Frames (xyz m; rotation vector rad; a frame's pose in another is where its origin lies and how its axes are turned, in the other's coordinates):
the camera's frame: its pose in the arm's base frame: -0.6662 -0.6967 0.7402 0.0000 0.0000 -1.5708
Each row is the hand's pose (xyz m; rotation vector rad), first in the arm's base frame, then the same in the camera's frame.
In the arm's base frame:
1: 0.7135 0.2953 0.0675 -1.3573 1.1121 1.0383
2: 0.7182 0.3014 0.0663 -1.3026 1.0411 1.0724
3: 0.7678 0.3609 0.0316 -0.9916 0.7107 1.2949
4: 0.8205 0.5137 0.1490 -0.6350 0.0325 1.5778
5: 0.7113 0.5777 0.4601 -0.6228 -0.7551 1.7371
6: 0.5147 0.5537 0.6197 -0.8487 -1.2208 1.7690
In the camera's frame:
1: -0.9920 1.3797 -0.6727 -2.2033 -0.2188 2.0452
2: -0.9981 1.3844 -0.6739 -2.1080 -0.2352 2.1316
3: -1.0576 1.4340 -0.7086 -1.6049 -0.2648 2.5806
4: -1.2104 1.4867 -0.5912 0.6443 0.5816 -2.9639
5: -1.2744 1.3775 -0.2801 -0.1143 1.1900 -2.6134
6: -1.2504 1.1809 -0.1205 -0.2897 1.6111 -2.1705

